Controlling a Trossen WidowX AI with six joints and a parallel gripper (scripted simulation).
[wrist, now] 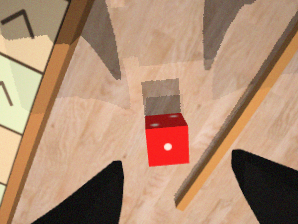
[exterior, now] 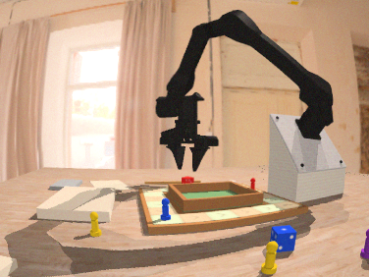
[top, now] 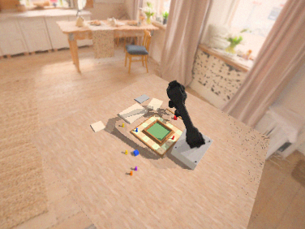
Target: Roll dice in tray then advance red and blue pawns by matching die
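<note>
My gripper tip is now 4 cm to the left of the thin wooden stick, 4 cm short of it and 4 cm above it. The rest, counted from my gripper tip: green tray 22 cm to the left, 4 cm below, 1 cm behind; cream block 26 cm ahead, 23 cm to the left, 4 cm below; red pawn 19 cm to the left, 12 cm behind, 2 cm below.
</note>
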